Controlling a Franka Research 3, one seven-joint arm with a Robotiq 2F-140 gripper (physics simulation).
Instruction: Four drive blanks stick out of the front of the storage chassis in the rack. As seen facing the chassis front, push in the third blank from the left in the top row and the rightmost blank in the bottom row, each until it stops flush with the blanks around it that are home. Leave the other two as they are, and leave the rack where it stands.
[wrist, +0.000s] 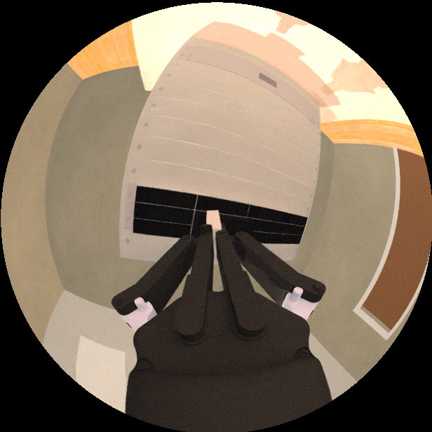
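A rack (221, 129) is visible, as is my gripper (212, 219).
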